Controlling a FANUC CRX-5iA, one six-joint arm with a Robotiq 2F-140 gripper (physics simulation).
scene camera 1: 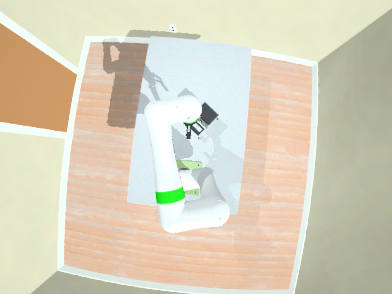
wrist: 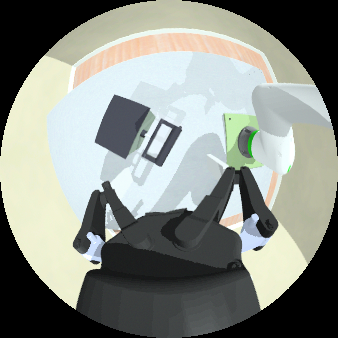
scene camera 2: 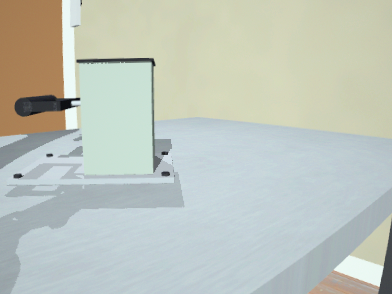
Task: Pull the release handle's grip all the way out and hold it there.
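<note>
The release handle's box [scene camera 1: 209, 114] [scene camera 2: 117, 117] [wrist: 122, 125] is pale green with a dark top and stands upright on a light base plate [scene camera 2: 120, 180] with black bolts. Its black grip [scene camera 2: 37, 106] [wrist: 171, 147] is a rectangular loop standing out from one side of the box. A short stretch of light rod shows beside the box in scene camera 2. My gripper [scene camera 1: 190, 131] [wrist: 167, 167] is open, its fingers wide apart and empty. It is above the table near the grip's side of the box. In scene camera 1 the wrist hides part of it.
The light grey table [scene camera 1: 200, 65] [scene camera 2: 275, 210] bears the box. The arm's green mounting plate [scene camera 1: 190, 164] [wrist: 232, 122] and white base lie to the right of the grip in the wrist view. The arm's white forearm [scene camera 1: 165, 150] reaches over the table. Shadows cross the table around the box.
</note>
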